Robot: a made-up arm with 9 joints.
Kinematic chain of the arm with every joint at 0, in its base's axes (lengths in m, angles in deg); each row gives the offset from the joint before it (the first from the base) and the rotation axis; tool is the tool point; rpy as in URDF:
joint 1: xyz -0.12 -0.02 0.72 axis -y
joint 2: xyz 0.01 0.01 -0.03 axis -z
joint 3: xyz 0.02 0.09 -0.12 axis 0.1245 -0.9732 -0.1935
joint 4: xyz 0 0.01 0.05 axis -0.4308 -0.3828 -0.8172
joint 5: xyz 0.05 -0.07 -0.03 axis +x
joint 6: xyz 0.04 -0.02 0 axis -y
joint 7: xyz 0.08 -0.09 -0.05 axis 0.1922 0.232 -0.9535
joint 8: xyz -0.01 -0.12 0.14 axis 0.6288 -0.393 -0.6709
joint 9: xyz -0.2 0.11 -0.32 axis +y
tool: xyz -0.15 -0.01 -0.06 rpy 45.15 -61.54 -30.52
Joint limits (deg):
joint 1: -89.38..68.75
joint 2: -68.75..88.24
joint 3: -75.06..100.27
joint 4: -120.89..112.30
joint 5: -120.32..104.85
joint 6: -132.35..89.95
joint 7: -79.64..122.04
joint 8: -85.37..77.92
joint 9: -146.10..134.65
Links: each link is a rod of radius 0.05 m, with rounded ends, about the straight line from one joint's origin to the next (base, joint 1, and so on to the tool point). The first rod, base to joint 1, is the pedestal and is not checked.
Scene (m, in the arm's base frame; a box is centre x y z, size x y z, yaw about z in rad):
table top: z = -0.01
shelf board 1: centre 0.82 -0 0.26 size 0.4 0.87 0.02 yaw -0.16
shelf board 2: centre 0.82 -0 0.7 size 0.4 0.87 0.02 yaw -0.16
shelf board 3: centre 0.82 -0 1.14 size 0.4 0.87 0.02 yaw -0.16
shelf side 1: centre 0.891 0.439 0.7 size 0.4 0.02 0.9 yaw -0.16
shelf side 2: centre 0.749 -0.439 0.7 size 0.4 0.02 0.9 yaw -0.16
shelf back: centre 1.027 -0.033 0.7 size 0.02 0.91 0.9 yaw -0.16
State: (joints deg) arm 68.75 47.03 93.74 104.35 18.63 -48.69 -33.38 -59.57 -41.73
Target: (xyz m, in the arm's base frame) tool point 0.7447 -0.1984 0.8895
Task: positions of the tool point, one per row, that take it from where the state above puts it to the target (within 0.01 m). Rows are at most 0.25 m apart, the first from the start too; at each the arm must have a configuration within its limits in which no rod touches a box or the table.
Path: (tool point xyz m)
1: 0.7228 -0.0611 0.4972
2: 0.6336 -0.0398 0.4916
3: 0.5338 -0.0209 0.4972
4: 0.4279 -0.0143 0.5139
5: 0.4581 -0.0611 0.6980
6: 0.3909 -0.1414 0.8895
7: 0.5185 -0.1633 0.9079
8: 0.6379 -0.1878 0.9061
9: 0.7447 -0.1985 0.8895

